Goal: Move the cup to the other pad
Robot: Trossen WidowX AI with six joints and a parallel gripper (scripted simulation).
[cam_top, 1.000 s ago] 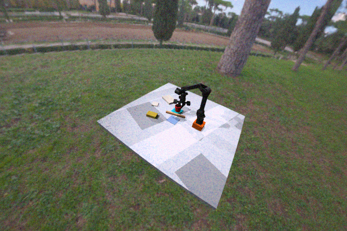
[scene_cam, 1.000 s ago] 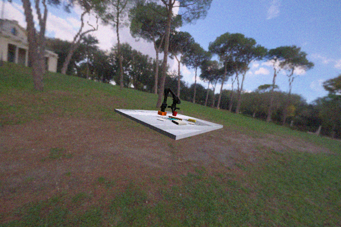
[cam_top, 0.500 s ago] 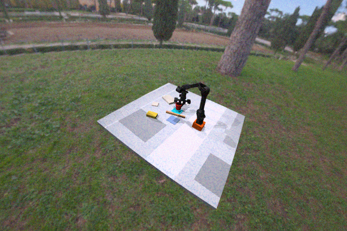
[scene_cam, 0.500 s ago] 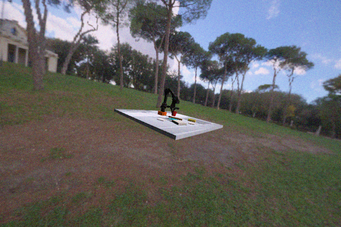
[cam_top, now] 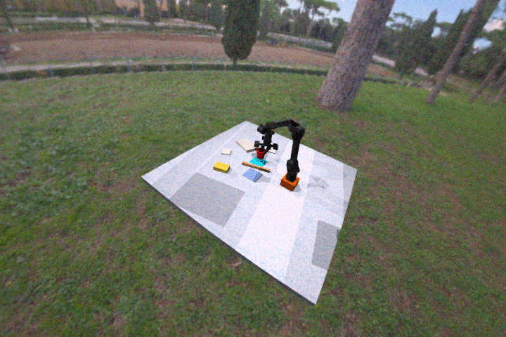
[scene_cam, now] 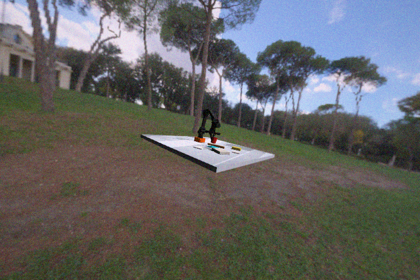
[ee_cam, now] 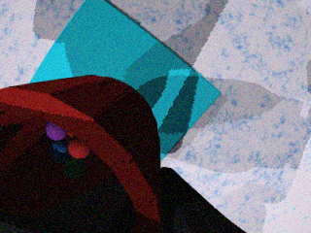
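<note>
Now: gripper tip 3 cm short of the blue marble, 3 cm to the right of it and 3 cm above it. Round my gripper tip: red cup: 3 cm ahead, 2 cm to the left; then red marble: 3 cm ahead, 2 cm to the left, 2 cm below; then teal pad: 3 cm ahead, 2 cm to the left, 10 cm below.
</note>
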